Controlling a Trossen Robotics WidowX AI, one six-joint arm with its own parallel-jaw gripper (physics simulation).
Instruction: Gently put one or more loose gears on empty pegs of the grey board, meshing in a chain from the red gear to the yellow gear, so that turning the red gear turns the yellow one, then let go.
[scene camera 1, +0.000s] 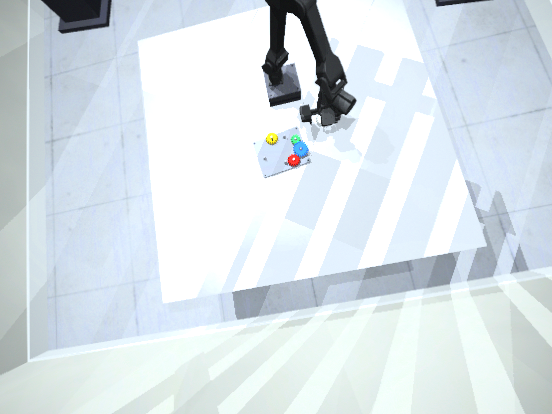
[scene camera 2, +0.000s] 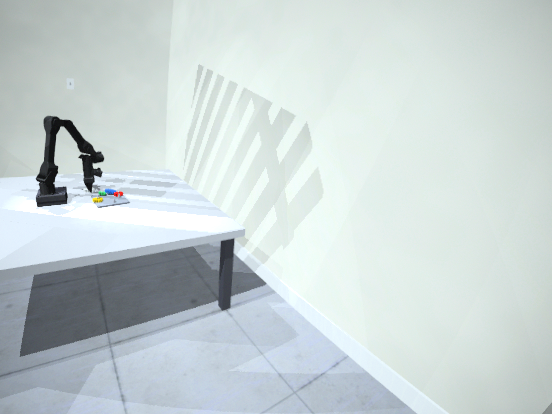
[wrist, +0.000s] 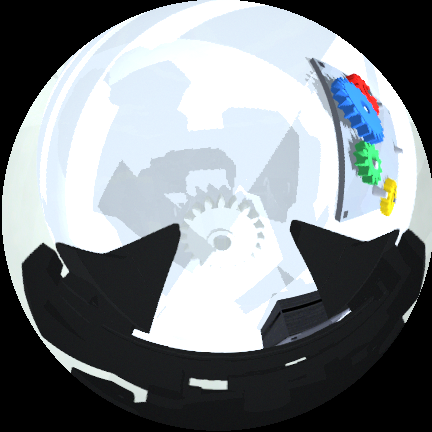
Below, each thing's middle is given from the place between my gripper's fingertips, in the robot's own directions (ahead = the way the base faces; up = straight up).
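The white gear (wrist: 241, 225) is nearest to my gripper of the things named here, going by their middles; my gripper is 10 mm past it and 10 mm to the right of it. The blue gear (wrist: 350, 99) is 100 mm to the right of my hand, 130 mm ahead of it and 10 mm above it. Counted from my hand again, the green gear (wrist: 364, 152) is 80 mm ahead, 120 mm to the right and 10 mm above. Then there is the grey board (scene camera 1: 277, 153), 120 mm ahead of my hand and 180 mm to the right of it. Going by their middles, the board is the farthest from my gripper of the things named here.
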